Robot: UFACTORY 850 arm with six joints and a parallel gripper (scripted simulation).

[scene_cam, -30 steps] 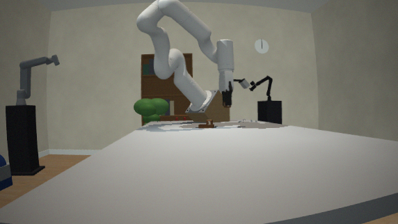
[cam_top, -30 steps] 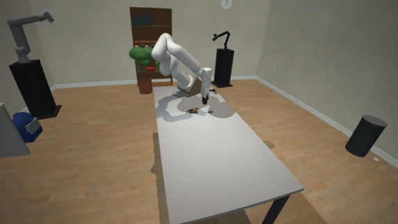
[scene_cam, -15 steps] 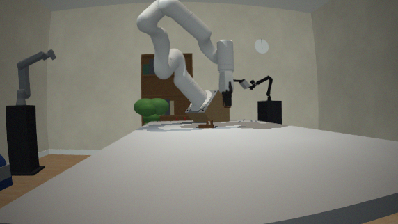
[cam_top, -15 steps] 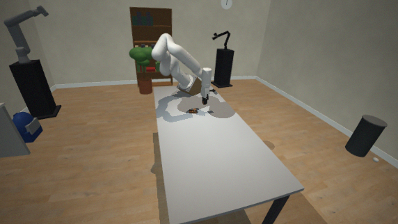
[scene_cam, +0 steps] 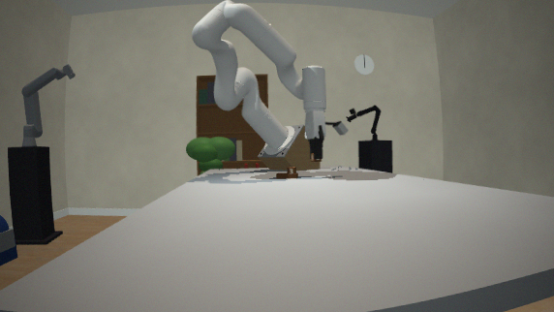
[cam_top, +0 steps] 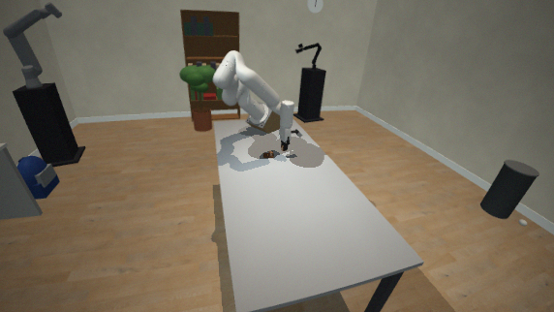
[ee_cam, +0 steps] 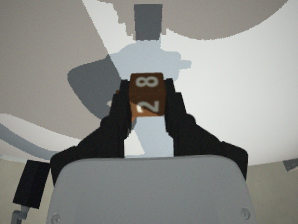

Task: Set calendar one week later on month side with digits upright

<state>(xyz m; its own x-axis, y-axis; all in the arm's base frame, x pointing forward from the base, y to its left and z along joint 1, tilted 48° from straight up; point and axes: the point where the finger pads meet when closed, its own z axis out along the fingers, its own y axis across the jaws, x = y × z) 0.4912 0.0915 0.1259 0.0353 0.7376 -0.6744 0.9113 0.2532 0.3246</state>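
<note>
Right now the tray is 100 mm to the right of my hand, 80 mm below it and 50 mm behind it. From my hand the other things lie so: brown cube: 20 mm below.
</note>
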